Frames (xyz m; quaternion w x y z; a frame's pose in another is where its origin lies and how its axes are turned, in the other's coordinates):
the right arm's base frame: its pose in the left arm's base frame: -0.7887 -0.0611 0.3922 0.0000 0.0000 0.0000 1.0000
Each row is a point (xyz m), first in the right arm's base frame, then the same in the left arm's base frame.
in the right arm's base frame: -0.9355 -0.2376 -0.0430
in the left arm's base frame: 0.1468 0.1765 0.3492
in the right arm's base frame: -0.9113 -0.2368 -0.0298
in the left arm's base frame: 0.1226 0.1757 0.3624
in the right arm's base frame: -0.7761 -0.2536 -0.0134
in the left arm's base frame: -0.0126 0.1925 0.3788
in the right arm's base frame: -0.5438 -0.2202 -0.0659
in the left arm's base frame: -0.2449 0.1591 0.3263
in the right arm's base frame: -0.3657 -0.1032 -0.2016
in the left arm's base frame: -0.4230 0.0421 0.1906
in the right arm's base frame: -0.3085 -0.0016 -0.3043
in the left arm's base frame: -0.4802 -0.0595 0.0879
